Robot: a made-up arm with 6 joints.
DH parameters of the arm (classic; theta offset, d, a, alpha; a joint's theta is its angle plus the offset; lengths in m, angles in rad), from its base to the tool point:
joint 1: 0 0.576 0 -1.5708
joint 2: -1.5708 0 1.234 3.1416
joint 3: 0 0 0 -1.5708
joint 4: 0 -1.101 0 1.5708
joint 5: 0 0.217 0 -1.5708
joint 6: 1.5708 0 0 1.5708
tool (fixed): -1.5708 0 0 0
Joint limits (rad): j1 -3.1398..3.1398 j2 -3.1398..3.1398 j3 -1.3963..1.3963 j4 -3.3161..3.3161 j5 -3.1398..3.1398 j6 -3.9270..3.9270
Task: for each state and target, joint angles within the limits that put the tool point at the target. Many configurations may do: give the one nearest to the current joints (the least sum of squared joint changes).
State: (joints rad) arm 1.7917 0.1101 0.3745 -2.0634 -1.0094 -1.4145
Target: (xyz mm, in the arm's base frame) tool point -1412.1 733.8 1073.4
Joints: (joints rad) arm 2.5897 0.5314 0.1646 -2.1318 -1.0094 -1.4145
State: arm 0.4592 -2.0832 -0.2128 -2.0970 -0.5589 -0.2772
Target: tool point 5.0 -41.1 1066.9
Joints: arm 0.5927 -1.1784 -0.9696 -1.4000 -0.5589 -0.2772
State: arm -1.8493 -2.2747 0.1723 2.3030 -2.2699 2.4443
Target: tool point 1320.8 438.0 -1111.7
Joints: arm -2.7140 -2.8109 0.6755 2.3284 -2.2699 2.4443
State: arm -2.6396 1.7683 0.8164 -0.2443 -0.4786 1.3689
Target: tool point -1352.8 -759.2 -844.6
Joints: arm -2.4950 1.8834 0.7009 -0.2718 -0.4786 1.3689
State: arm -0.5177 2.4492 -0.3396 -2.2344 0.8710 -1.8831
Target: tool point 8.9 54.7 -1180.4
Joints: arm -0.4803 2.4644 0.2998 -1.8158 0.8710 -1.8831
